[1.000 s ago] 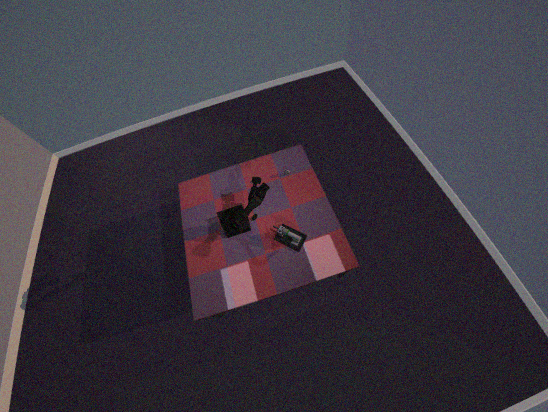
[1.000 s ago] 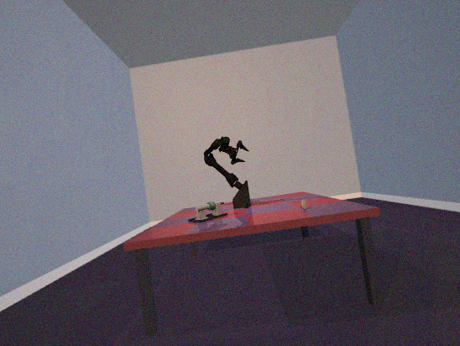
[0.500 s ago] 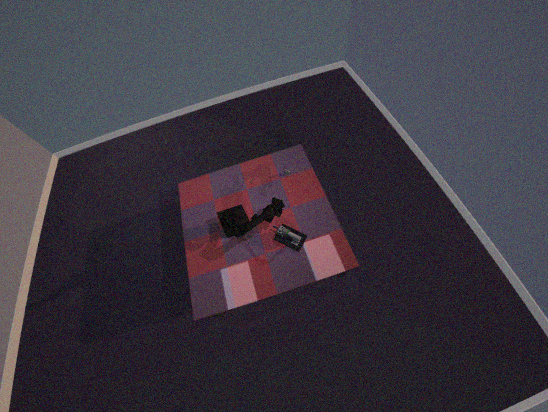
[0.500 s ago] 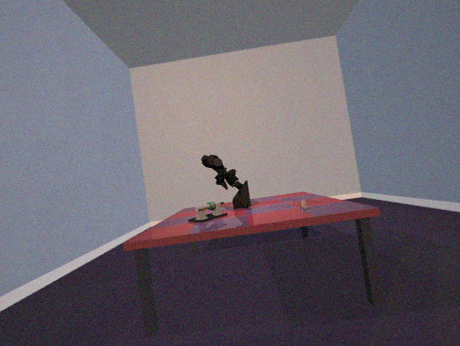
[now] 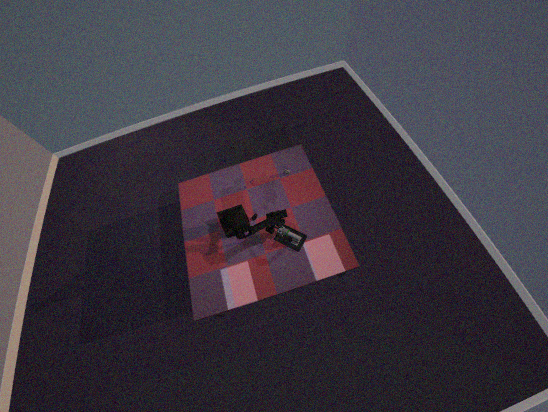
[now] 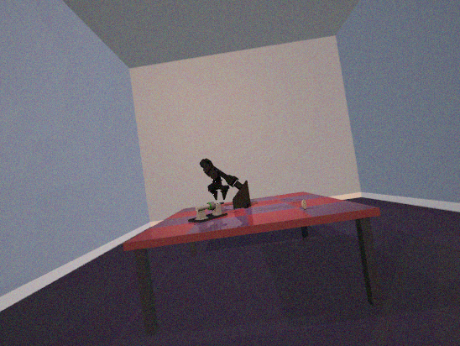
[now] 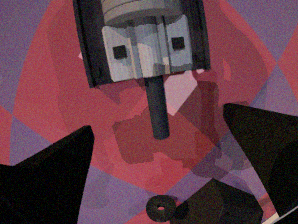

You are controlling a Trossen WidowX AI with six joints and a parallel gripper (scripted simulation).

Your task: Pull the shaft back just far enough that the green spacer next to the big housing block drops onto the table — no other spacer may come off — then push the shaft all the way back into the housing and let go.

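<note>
Right now my gripper tip is 4 cm to the left of the dark shaft, 3 cm short of it and 3 cm above it. From my gripper tip the other things lie so: small pale object (53 cm to the left, 24 cm ahead, 8 cm below).
</note>
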